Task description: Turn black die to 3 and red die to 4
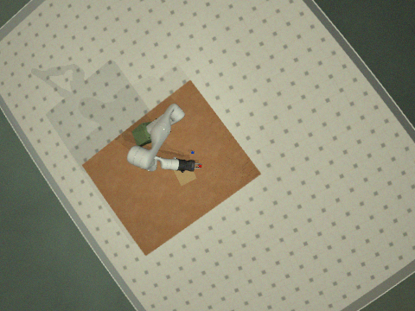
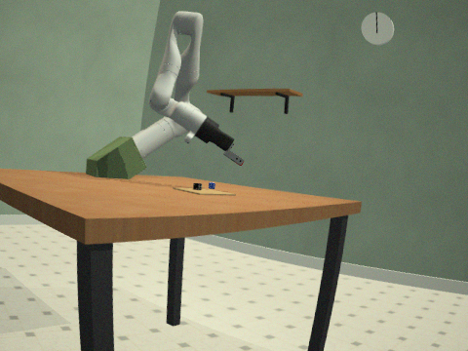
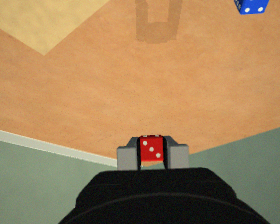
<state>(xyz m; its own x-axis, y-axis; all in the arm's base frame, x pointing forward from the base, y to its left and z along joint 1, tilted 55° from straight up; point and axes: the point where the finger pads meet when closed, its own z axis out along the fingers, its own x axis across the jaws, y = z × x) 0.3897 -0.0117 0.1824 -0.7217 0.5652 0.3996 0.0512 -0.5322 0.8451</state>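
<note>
Right now my hand is 110 mm past the blue die and 100 mm above it. The rest, counted from my hand: tan mat (140 mm to the right, 110 mm below); then black die (30 mm behind, 140 mm to the right, 100 mm below); then red die (10 mm ahead, 10 mm to the left, 10 mm below).
</note>
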